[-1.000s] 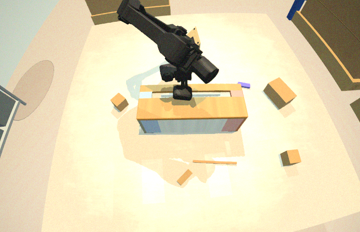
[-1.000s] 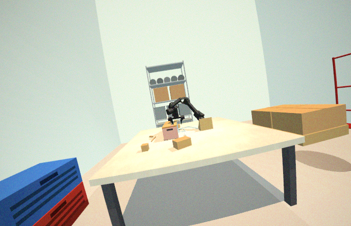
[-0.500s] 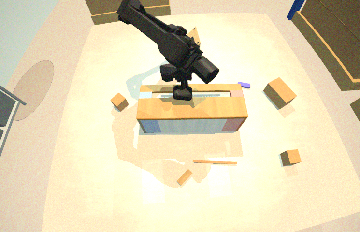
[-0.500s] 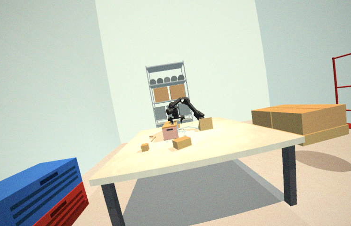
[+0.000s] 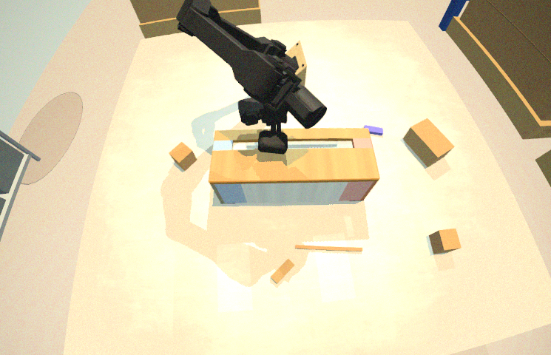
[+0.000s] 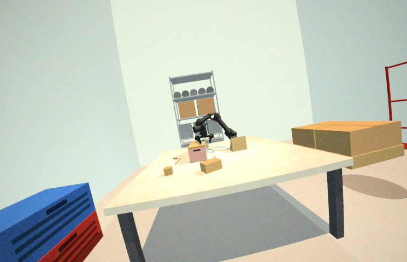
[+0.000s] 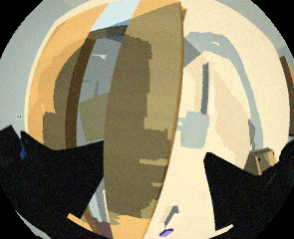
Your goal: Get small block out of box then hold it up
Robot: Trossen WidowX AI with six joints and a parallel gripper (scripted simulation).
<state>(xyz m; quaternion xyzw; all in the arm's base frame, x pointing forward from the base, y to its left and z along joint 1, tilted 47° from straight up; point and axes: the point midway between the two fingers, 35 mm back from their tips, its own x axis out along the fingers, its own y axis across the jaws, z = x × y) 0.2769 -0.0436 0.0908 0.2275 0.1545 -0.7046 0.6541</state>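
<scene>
My gripper tip is now 50 mm short of the pale tan block and 30 mm to the left of it. From my gripper tip the other things lie so: box (40 mm ahead, 60 mm to the left, 20 mm below); flat piece (320 mm ahead, 80 mm below); thin stick (280 mm ahead, 120 mm to the left, 80 mm below).
</scene>
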